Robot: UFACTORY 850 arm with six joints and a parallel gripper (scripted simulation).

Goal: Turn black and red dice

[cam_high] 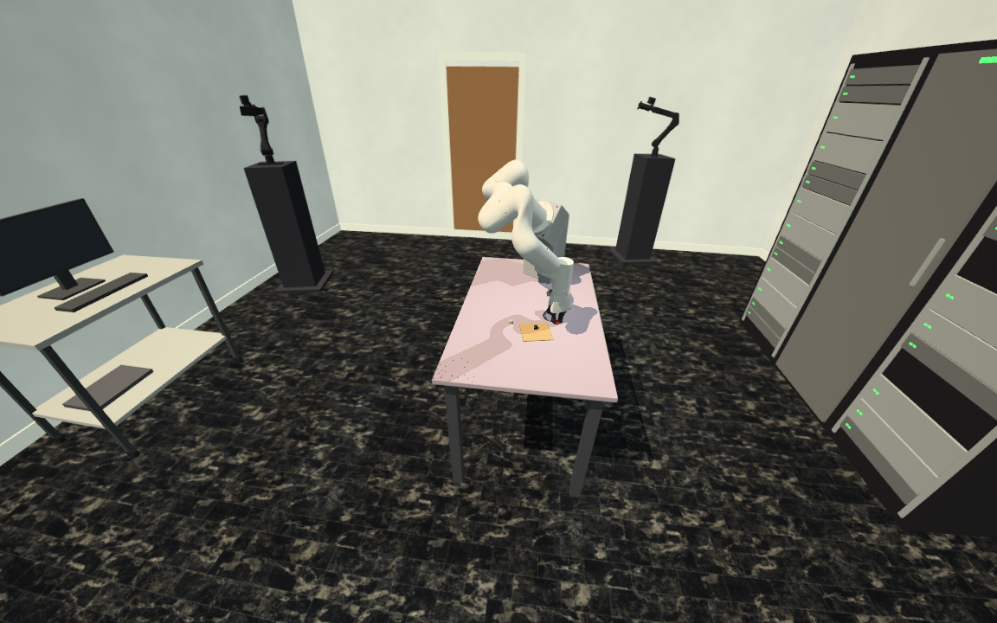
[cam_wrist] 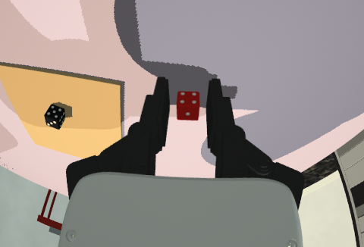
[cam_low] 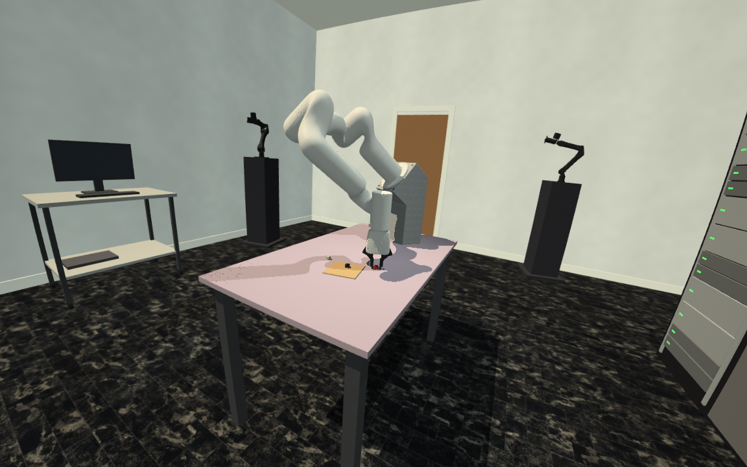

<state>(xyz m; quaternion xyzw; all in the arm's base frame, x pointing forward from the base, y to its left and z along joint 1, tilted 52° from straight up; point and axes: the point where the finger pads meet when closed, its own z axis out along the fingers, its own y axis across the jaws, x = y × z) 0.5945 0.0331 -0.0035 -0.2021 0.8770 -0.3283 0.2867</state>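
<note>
Right now my hand is 1 cm short of the red die and 1 cm above it. Also, from my hand: mat: 12 cm to the right, 7 cm ahead, 2 cm below; then white die: 23 cm to the right, 1 cm below, 1 cm behind; then black die: 12 cm to the right, 5 cm ahead, 1 cm below.
</note>
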